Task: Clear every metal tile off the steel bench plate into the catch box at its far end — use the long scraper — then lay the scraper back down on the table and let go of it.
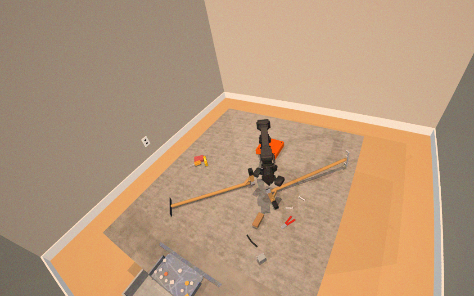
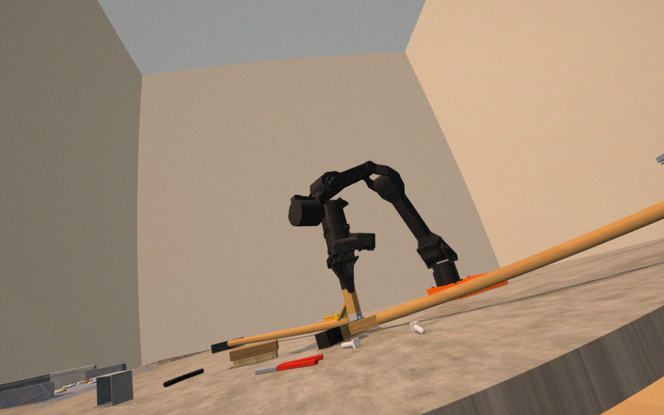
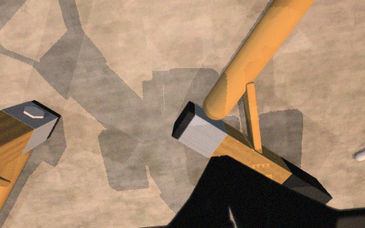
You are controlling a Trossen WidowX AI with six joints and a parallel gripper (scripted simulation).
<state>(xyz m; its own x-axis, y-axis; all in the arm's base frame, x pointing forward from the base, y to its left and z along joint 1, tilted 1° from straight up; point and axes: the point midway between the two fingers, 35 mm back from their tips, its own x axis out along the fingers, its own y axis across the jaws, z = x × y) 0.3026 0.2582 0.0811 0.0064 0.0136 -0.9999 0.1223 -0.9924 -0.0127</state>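
My gripper tip is 30 cm to the left of the long scraper, 24 cm short of it and 2 cm above it. Also, from my gripper tip: wooden block: 21 cm ahead, 7 cm below, 6 cm to the left; then grey cube: 37 cm ahead, 21 cm to the left, 6 cm below; then black strip: 32 cm ahead, 11 cm to the left, 8 cm below.
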